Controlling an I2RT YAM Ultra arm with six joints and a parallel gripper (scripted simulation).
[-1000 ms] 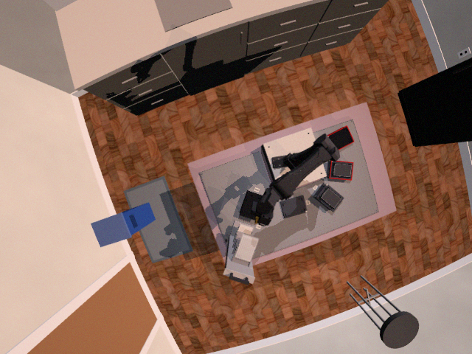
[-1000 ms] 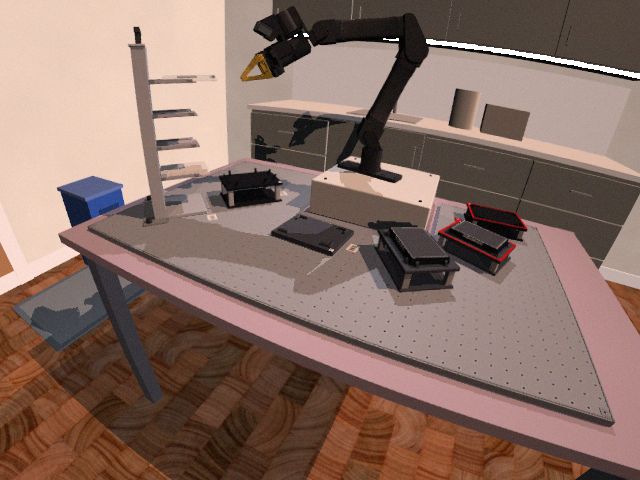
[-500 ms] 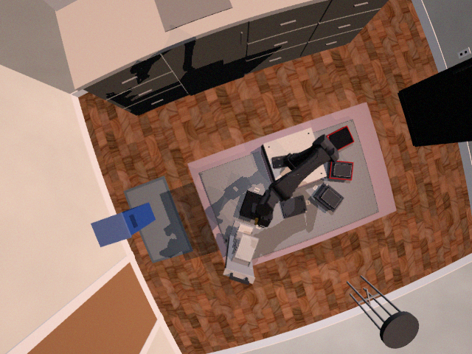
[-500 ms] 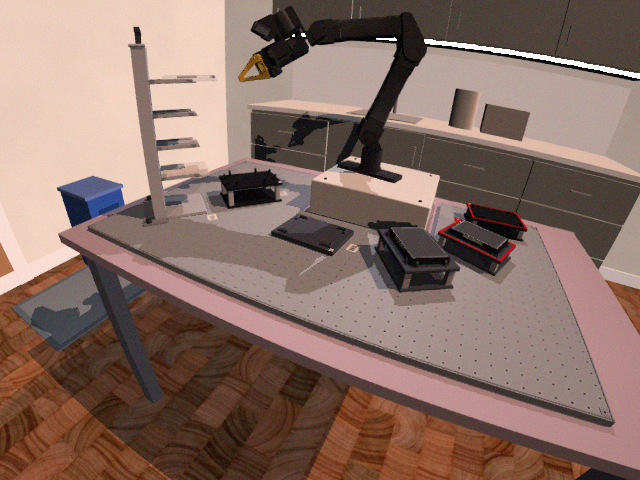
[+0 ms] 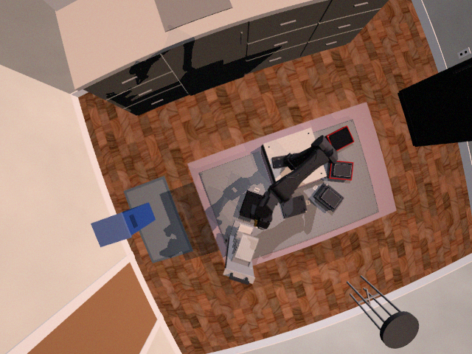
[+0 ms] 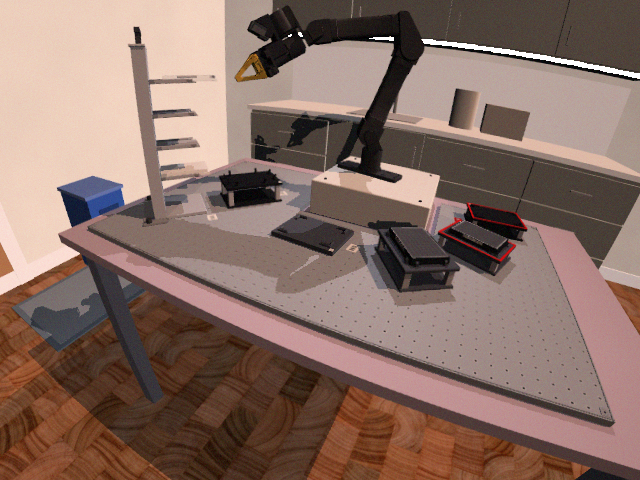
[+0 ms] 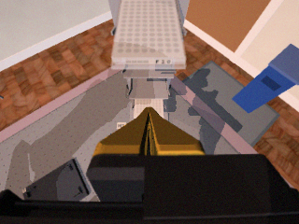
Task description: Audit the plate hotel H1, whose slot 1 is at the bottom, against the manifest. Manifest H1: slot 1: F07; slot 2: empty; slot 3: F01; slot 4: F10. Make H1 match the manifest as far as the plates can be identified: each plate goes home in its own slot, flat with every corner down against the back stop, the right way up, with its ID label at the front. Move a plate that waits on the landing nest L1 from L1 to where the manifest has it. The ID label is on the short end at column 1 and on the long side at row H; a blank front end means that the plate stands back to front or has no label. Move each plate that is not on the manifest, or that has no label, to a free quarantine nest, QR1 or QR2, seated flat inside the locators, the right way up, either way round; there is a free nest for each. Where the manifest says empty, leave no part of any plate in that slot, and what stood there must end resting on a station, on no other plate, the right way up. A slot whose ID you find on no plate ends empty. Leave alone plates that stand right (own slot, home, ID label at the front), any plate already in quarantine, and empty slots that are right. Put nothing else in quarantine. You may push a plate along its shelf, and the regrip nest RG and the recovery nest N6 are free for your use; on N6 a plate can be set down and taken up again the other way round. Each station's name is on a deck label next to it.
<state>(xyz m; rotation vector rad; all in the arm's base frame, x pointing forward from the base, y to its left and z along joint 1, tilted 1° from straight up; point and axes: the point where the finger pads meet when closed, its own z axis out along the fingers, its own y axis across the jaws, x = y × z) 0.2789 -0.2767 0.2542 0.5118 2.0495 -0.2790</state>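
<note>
Right now my hand is 22 cm short of the tag reading 4 and 5 cm to the left of it. Round my hand: L1 deck label: 46 cm to the left, 34 cm below, 7 cm behind; then H1 deck label: 34 cm below, 14 cm ahead, 4 cm to the left; then N6 label: 40 cm to the left, 34 cm below, 3 cm ahead.
</note>
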